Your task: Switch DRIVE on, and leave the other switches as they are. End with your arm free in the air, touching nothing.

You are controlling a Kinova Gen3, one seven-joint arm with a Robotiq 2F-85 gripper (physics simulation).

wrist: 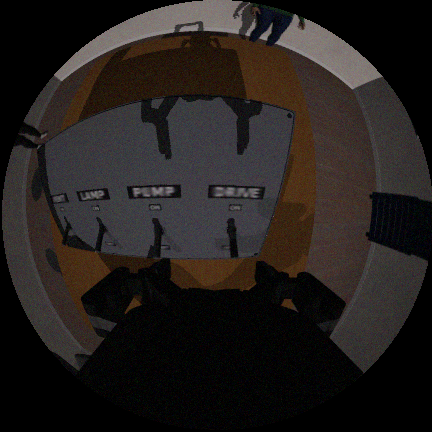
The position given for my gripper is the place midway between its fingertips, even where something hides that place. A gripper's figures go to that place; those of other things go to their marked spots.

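Labels:
My gripper (212, 269) is 16 cm from the lens; a grey switch panel (194, 167) is 20 cm from the lens.

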